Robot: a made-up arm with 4 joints.
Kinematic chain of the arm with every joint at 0, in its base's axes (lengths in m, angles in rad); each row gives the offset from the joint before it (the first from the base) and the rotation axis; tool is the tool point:
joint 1: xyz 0 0 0.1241 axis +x
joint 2: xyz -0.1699 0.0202 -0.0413 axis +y
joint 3: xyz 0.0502 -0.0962 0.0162 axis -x
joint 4: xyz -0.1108 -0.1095 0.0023 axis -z
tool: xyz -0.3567 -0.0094 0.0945
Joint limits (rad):
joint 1: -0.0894..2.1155
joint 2: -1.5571..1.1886
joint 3: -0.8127..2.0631
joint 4: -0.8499..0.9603
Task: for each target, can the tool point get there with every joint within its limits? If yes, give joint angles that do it. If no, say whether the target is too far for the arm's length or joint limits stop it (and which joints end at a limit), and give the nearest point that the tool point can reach.
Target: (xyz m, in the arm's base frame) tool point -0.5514 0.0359 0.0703
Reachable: yes | joints 0.5327 0.1012 1.8283 0.5057
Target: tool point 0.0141 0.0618 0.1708
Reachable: no: joint limits stop it (at a limit: joint 1, joint 2, joint 4) | nearest point -0.0034 0.2696 0.2897 | short by 0.240 m
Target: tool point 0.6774 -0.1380 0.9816
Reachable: no: too far | nearest point 0.1016 -0.0909 0.5131 | short by 0.744 m
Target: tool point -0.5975 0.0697 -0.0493
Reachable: yes | joints 0.1123 -0.7460 1.7306 -0.2010
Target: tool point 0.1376 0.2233 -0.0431
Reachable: no: joint limits stop it (at a limit: joint 2, joint 4) | nearest point 0.0118 0.2583 -0.0693 | short by 0.133 m
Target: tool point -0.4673 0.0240 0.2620
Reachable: yes | joints 0.3577 0.2882 0.3096 0.7364
